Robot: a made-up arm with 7 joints. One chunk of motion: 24 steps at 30 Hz.
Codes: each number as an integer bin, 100 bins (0 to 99) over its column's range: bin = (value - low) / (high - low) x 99, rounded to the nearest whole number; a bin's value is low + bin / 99 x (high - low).
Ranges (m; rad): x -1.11..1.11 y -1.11..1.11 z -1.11..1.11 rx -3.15..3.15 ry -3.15..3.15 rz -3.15..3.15
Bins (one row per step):
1: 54 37 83 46 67 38
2: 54 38 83 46 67 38
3: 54 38 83 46 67 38
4: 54 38 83 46 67 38
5: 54 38 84 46 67 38
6: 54 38 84 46 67 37
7: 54 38 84 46 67 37
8: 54 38 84 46 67 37
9: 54 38 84 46 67 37
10: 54 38 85 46 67 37
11: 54 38 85 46 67 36
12: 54 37 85 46 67 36
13: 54 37 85 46 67 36
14: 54 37 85 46 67 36
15: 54 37 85 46 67 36
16: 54 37 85 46 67 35
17: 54 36 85 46 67 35
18: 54 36 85 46 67 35
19: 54 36 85 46 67 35
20: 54 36 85 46 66 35
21: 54 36 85 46 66 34
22: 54 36 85 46 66 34
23: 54 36 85 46 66 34
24: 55 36 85 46 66 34
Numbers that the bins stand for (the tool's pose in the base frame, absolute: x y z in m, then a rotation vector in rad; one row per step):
1: 0.1009 -0.2803 0.7512 -0.2227 1.1136 -0.7318
2: 0.1009 -0.2579 0.7512 -0.2227 1.1136 -0.7318
3: 0.1009 -0.2579 0.7512 -0.2227 1.1136 -0.7318
4: 0.1009 -0.2579 0.7512 -0.2227 1.1136 -0.7318
5: 0.1009 -0.2579 0.7736 -0.2227 1.1136 -0.7318
6: 0.1009 -0.2579 0.7736 -0.2227 1.1136 -0.7955
7: 0.1009 -0.2579 0.7736 -0.2227 1.1136 -0.7955
8: 0.1009 -0.2579 0.7736 -0.2227 1.1136 -0.7955
9: 0.1009 -0.2579 0.7736 -0.2227 1.1136 -0.7955
10: 0.1009 -0.2579 0.7961 -0.2227 1.1136 -0.7955
11: 0.1009 -0.2579 0.7961 -0.2227 1.1136 -0.8591
12: 0.1009 -0.2803 0.7961 -0.2227 1.1136 -0.8591
13: 0.1009 -0.2803 0.7961 -0.2227 1.1136 -0.8591
14: 0.1009 -0.2803 0.7961 -0.2227 1.1136 -0.8591
15: 0.1009 -0.2803 0.7961 -0.2227 1.1136 -0.8591
16: 0.1009 -0.2803 0.7961 -0.2227 1.1136 -0.9227
17: 0.1009 -0.3027 0.7961 -0.2227 1.1136 -0.9227
18: 0.1009 -0.3027 0.7961 -0.2227 1.1136 -0.9227
19: 0.1009 -0.3027 0.7961 -0.2227 1.1136 -0.9227
20: 0.1009 -0.3027 0.7961 -0.2227 1.0500 -0.9227
21: 0.1009 -0.3027 0.7961 -0.2227 1.0500 -0.9864
22: 0.1009 -0.3027 0.7961 -0.2227 1.0500 -0.9864
23: 0.1009 -0.3027 0.7961 -0.2227 1.0500 -0.9864
24: 0.1233 -0.3027 0.7961 -0.2227 1.0500 -0.9864

